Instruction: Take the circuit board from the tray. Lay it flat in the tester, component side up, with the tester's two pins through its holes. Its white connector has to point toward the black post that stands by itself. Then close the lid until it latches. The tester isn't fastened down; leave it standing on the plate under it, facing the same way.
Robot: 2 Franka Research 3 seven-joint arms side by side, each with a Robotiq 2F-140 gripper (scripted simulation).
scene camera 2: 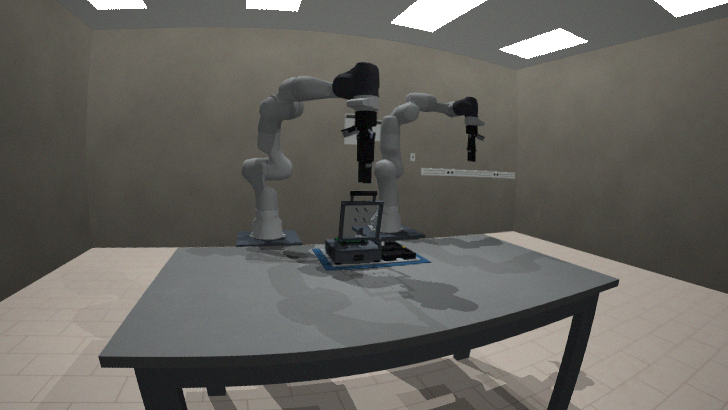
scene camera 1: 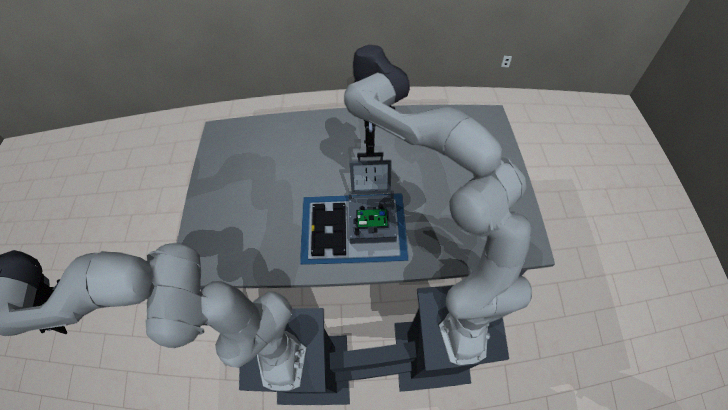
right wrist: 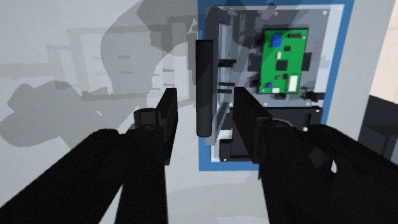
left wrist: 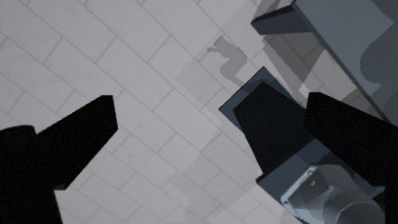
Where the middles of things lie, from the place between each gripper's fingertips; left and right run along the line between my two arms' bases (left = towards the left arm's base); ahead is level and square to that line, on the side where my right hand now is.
Scene:
My right hand (scene camera 2: 364, 182) is 150 mm above the clear lid (scene camera 2: 359, 220) and 20 mm past it. The rest, counted from my right hand: green circuit board (right wrist: 283, 51) (260 mm below, 150 mm behind, 20 mm to the left); then black tray (scene camera 1: 320, 218) (320 mm below, 180 mm to the left, 140 mm behind).
Now: left hand 41 cm short of the black tray, 78 cm to the left of it and 39 cm above it. From my left hand the other things lie so: clear lid: 52 cm ahead, 96 cm to the right, 23 cm below; green circuit board: 40 cm ahead, 94 cm to the right, 34 cm below.

